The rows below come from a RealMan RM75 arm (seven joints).
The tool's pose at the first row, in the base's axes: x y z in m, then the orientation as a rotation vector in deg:
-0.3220 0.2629 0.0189 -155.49 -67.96 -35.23
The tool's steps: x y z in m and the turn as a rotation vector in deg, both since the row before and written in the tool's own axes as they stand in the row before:
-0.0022 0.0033 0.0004 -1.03 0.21 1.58
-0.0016 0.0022 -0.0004 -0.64 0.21 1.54
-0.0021 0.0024 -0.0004 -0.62 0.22 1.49
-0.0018 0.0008 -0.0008 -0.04 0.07 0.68
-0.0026 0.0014 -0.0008 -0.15 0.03 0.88
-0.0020 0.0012 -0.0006 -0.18 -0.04 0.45
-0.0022 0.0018 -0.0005 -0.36 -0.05 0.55
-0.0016 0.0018 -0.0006 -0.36 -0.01 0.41
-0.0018 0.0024 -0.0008 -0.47 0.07 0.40
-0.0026 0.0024 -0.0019 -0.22 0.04 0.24
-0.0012 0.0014 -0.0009 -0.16 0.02 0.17
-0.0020 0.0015 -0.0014 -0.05 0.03 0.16
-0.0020 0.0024 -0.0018 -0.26 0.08 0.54
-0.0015 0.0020 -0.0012 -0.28 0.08 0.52
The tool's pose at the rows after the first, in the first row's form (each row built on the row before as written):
-0.3208 0.2592 0.0178 -156.86 -65.65 -36.08
-0.3204 0.2565 0.0176 -157.86 -63.38 -36.64
-0.3203 0.2533 0.0172 -158.79 -61.16 -37.20
-0.3212 0.2514 0.0172 -159.02 -60.16 -37.24
-0.3223 0.2486 0.0169 -159.43 -58.87 -37.28
-0.3231 0.2463 0.0166 -159.76 -58.21 -37.30
-0.3236 0.2435 0.0162 -160.28 -57.40 -37.41
-0.3238 0.2410 0.0161 -160.72 -56.78 -37.59
-0.3239 0.2379 0.0162 -161.20 -56.16 -37.96
-0.3250 0.2341 0.0169 -161.44 -55.79 -38.14
-0.3253 0.2321 0.0173 -161.62 -55.53 -38.26
-0.3263 0.2295 0.0178 -161.69 -55.29 -38.32
-0.3269 0.2261 0.0187 -162.02 -54.46 -38.54
-0.3272 0.2234 0.0193 -162.36 -53.66 -38.78

